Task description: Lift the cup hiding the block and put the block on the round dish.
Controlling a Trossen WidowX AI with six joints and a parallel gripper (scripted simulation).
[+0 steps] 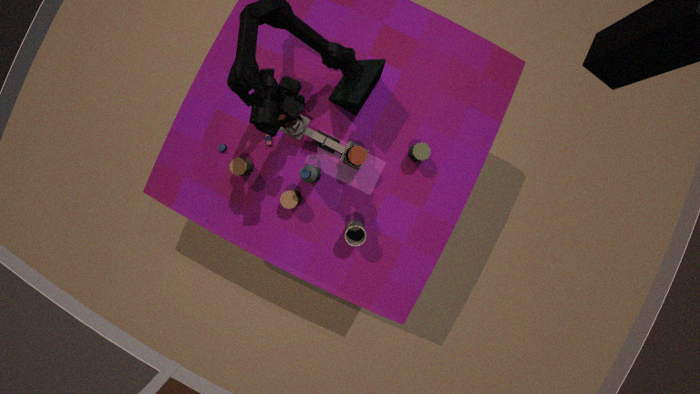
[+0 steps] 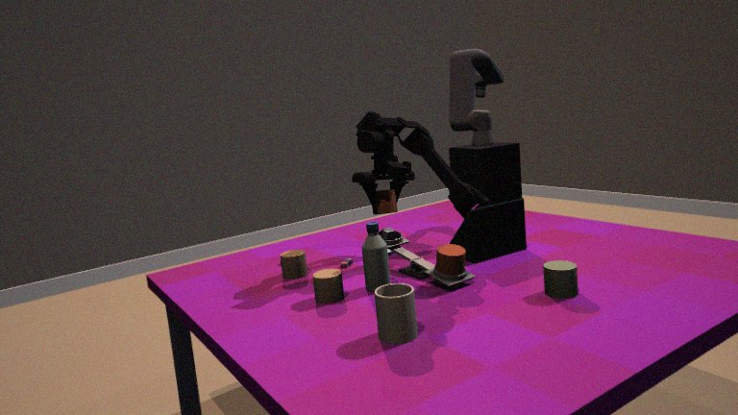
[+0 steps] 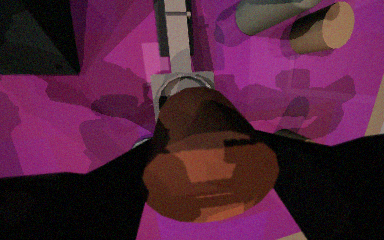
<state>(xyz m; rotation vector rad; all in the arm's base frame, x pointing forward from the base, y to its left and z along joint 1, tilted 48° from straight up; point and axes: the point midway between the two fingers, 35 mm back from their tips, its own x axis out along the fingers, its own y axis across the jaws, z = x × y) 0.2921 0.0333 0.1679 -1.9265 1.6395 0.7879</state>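
Now: the dark grey block 10 mm to the left of my gripper tip and 80 mm below it. Also, from my gripper tip: striped piece 100 mm ahead, 70 mm to the right, 160 mm below; then round dish 50 mm behind, 120 mm to the right, 170 mm below; then grey bottle 130 mm ahead, 160 mm to the left, 60 mm below.
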